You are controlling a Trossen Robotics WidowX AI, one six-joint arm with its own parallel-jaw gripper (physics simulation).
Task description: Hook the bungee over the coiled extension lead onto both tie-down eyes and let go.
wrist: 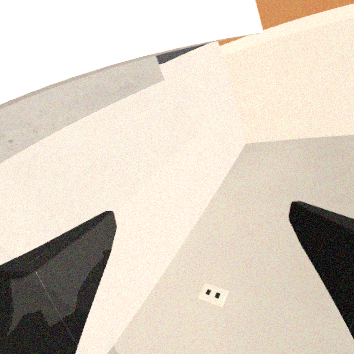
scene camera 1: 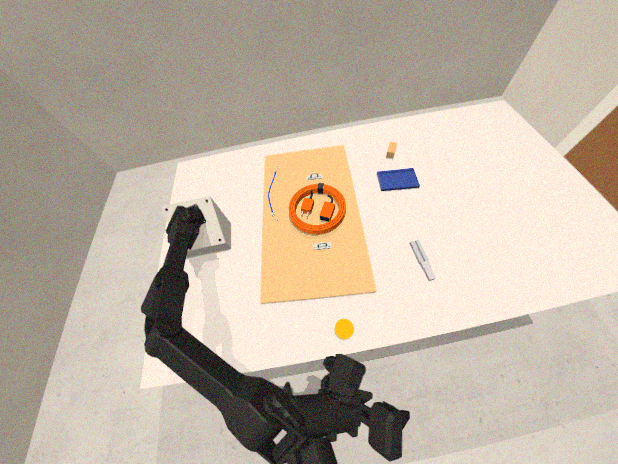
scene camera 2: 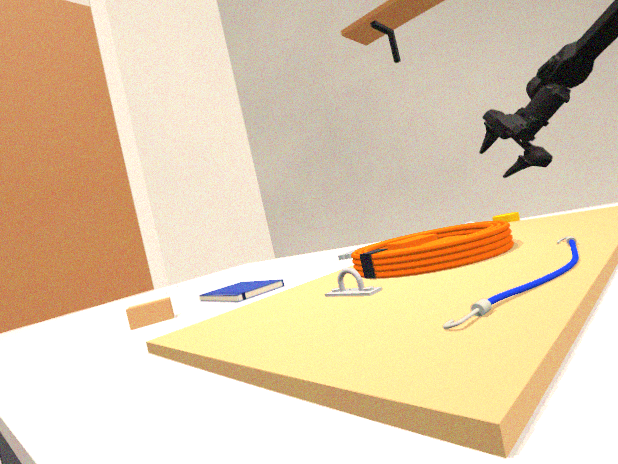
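Where they show: gripper, fingertip midpoint: [wrist: 202, 214] [scene camera 1: 388, 404] [scene camera 2: 491, 165]; arm's base at its link origin: [scene camera 1: 192, 216].
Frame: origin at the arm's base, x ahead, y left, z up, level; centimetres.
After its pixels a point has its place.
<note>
The blue bungee [scene camera 1: 269, 194] [scene camera 2: 530, 286] {x 26.6, y 15.0, z -11.0 cm} lies slightly bent on the tan board [scene camera 1: 310, 282] {x 28.7, y -28.4, z -11.3 cm} [scene camera 2: 340, 350] {x 36.2, y 24.9, z -11.3 cm}, beside the coil, with a pale hook at each end. The orange coiled lead [scene camera 1: 317, 230] {x 36.1, y -13.8, z -8.6 cm} [scene camera 2: 440, 257] {x 35.1, y 4.4, z -9.9 cm} lies flat on the board between two metal tie-down eyes. One eye [scene camera 1: 314, 176] {x 42.9, y 10.8, z -11.1 cm} [scene camera 2: 351, 288] {x 43.2, y 9.8, z -11.0 cm} stands by the coil's black strap. The other eye [scene camera 1: 322, 246] {x 36.0, y -18.6, z -11.0 cm} is across the coil; I cannot make it out in the second scene view. My gripper [scene camera 1: 371, 400] [scene camera 2: 493, 164] {x 35.8, y -60.1, z 0.9 cm} [wrist: 202, 214] {x 35.8, y -60.1, z 0.9 cm} is open and empty, raised beyond the table's front edge, well away from the bungee.
A yellow disc [scene camera 1: 344, 329] {x 33.5, y -43.9, z -10.6 cm} [scene camera 2: 506, 217] {x 33.1, y -41.2, z -11.0 cm} lies near the front edge. A blue book [scene camera 1: 398, 179] {x 71.4, y -2.4, z -11.3 cm} [scene camera 2: 242, 290] {x 67.5, y 1.5, z -11.3 cm}, a wooden block [scene camera 1: 391, 150] {x 75.0, y 10.7, z -9.5 cm} [scene camera 2: 150, 313] {x 75.0, y 13.1, z -11.0 cm} and a grey tool [scene camera 1: 423, 260] {x 62.9, y -33.7, z -11.4 cm} lie right of the board. The arm rises from a pale box [scene camera 1: 216, 227] {x 5.7, y -4.1, z -3.6 cm} at left.
</note>
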